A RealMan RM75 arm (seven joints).
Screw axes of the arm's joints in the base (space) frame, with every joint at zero. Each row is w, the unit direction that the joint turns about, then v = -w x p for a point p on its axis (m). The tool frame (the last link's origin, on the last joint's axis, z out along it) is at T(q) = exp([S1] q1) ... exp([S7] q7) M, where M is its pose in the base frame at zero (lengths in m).
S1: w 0 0 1 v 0.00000 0.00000 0.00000
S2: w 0 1 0 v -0.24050 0.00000 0.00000
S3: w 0 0 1 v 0.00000 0.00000 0.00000
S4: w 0 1 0 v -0.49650 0.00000 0.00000
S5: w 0 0 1 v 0.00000 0.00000 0.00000
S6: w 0 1 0 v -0.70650 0.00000 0.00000
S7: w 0 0 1 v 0.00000 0.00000 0.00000
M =
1 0 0 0.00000
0 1 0 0.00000
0 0 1 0.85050
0 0 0 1
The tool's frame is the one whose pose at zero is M.
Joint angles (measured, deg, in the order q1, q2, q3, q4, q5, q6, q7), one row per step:
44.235 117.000 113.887 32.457 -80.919 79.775 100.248
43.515 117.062 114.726 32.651 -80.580 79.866 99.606
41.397 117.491 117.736 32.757 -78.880 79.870 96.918
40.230 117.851 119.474 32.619 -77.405 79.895 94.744
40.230 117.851 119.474 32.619 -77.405 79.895 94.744
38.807 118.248 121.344 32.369 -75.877 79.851 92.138
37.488 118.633 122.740 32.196 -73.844 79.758 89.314
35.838 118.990 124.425 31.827 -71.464 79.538 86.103
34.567 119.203 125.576 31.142 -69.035 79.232 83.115
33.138 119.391 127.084 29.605 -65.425 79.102 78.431
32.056 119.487 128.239 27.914 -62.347 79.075 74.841
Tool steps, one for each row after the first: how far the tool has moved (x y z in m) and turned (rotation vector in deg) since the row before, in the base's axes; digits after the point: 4 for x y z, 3 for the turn. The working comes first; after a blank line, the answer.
Tool pose at each row, in the base's axes (x y z in m, rotation vector in deg; the steps are taken from these numbers as rounded here):
0.1280 0.3891 -0.0221 -40.622 -131.636 -1.736
0.1316 0.3891 -0.0190 -40.525 -130.565 -2.883
0.1430 0.3897 -0.0093 -40.109 -126.356 -7.175
0.1493 0.3897 -0.0039 -39.367 -123.618 -9.944
0.1493 0.3897 -0.0039 -39.367 -123.618 -9.944
0.1581 0.3890 0.0017 -38.671 -120.793 -13.345
0.1655 0.3882 0.0073 -37.540 -118.030 -16.782
0.1766 0.3868 0.0143 -36.731 -114.758 -21.211
0.1864 0.3856 0.0199 -36.143 -111.955 -25.172
0.1998 0.3834 0.0269 -35.035 -108.196 -30.700
0.2119 0.3808 0.0319 -34.796 -104.984 -35.090

0.0036 0.0000 0.0031 1.052 0.763 -0.475
0.0114 0.0006 0.0097 4.035 2.976 -1.817
0.0063 0.0000 0.0054 2.818 1.948 -0.877
0.0000 0.0000 0.0000 0.000 0.000 0.000
0.0088 -0.0007 0.0056 3.272 1.790 -1.167
0.0074 -0.0008 0.0056 3.487 1.690 -0.895
0.0111 -0.0014 0.0070 4.164 1.743 -1.618
0.0098 -0.0012 0.0056 3.644 1.333 -1.575
0.0134 -0.0022 0.0070 5.188 1.559 -2.056
0.0121 -0.0026 0.0050 3.895 1.328 -2.167

